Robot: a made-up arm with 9 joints. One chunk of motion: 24 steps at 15 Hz.
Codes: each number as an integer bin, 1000 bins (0 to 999) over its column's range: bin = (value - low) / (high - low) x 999, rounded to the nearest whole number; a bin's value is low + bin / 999 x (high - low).
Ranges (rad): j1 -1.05..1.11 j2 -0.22..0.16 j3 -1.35..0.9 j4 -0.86..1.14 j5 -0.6..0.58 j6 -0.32..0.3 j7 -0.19..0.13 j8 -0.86..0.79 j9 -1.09..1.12
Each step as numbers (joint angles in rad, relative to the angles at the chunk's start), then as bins.
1 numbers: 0.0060 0.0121 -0.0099 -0.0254 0.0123 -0.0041 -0.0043 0.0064 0.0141
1 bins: 488 610 595 417 518 509 580 525 499
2 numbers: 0.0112 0.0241 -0.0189 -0.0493 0.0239 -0.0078 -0.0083 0.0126 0.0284
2 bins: 491 642 591 405 528 503 567 528 506
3 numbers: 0.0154 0.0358 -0.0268 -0.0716 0.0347 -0.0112 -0.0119 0.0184 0.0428
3 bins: 493 672 588 394 537 498 556 532 512
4 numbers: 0.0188 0.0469 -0.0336 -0.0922 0.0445 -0.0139 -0.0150 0.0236 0.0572
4 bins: 494 702 584 384 546 493 546 535 519
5 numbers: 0.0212 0.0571 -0.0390 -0.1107 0.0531 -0.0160 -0.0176 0.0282 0.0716
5 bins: 495 728 582 374 553 490 538 538 525
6 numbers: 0.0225 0.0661 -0.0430 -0.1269 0.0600 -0.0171 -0.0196 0.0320 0.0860
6 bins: 496 752 580 366 559 488 532 540 532
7 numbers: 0.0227 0.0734 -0.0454 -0.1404 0.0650 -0.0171 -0.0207 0.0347 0.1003
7 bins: 496 771 579 359 563 488 529 542 538
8 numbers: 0.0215 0.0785 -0.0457 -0.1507 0.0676 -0.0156 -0.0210 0.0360 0.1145
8 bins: 496 785 579 354 565 490 528 542 544
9 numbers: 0.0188 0.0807 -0.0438 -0.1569 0.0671 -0.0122 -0.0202 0.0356 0.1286
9 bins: 494 791 580 351 565 496 530 542 551
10 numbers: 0.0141 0.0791 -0.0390 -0.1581 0.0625 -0.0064 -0.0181 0.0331 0.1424
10 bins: 492 786 582 351 561 505 537 541 557
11 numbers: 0.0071 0.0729 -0.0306 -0.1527 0.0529 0.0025 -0.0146 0.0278 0.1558
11 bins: 489 770 586 353 553 520 548 538 563
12 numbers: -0.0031 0.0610 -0.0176 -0.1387 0.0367 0.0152 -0.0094 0.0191 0.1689
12 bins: 484 739 592 360 539 540 564 532 569
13 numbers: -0.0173 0.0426 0.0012 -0.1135 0.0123 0.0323 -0.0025 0.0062 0.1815
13 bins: 478 690 600 373 518 568 585 524 575
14 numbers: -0.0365 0.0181 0.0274 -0.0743 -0.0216 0.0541 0.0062 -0.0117 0.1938
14 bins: 469 626 612 392 490 603 613 514 580
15 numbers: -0.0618 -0.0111 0.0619 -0.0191 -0.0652 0.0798 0.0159 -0.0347 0.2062
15 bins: 457 549 627 420 453 644 643 500 586
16 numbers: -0.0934 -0.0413 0.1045 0.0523 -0.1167 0.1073 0.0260 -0.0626 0.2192
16 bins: 442 470 646 456 409 689 674 483 592
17 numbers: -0.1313 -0.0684 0.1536 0.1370 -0.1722 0.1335 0.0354 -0.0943 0.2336
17 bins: 425 399 668 498 362 731 704 464 598
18 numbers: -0.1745 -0.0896 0.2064 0.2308 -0.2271 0.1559 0.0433 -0.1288 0.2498
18 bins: 405 343 691 545 316 767 728 443 606
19 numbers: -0.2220 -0.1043 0.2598 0.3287 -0.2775 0.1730 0.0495 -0.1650 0.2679
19 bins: 383 304 715 594 273 794 748 421 614
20 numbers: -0.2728 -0.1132 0.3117 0.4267 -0.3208 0.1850 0.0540 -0.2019 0.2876
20 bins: 359 281 738 643 236 814 762 398 623
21 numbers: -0.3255 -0.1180 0.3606 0.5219 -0.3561 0.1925 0.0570 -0.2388 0.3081
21 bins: 335 268 760 690 206 826 771 376 632
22 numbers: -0.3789 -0.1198 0.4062 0.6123 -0.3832 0.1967 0.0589 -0.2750 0.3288
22 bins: 310 263 780 735 184 833 777 354 641
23 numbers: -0.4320 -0.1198 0.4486 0.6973 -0.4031 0.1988 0.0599 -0.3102 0.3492
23 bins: 286 263 799 778 167 836 780 333 651
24 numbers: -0.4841 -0.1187 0.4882 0.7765 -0.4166 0.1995 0.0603 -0.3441 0.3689
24 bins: 262 266 816 817 155 837 781 312 659
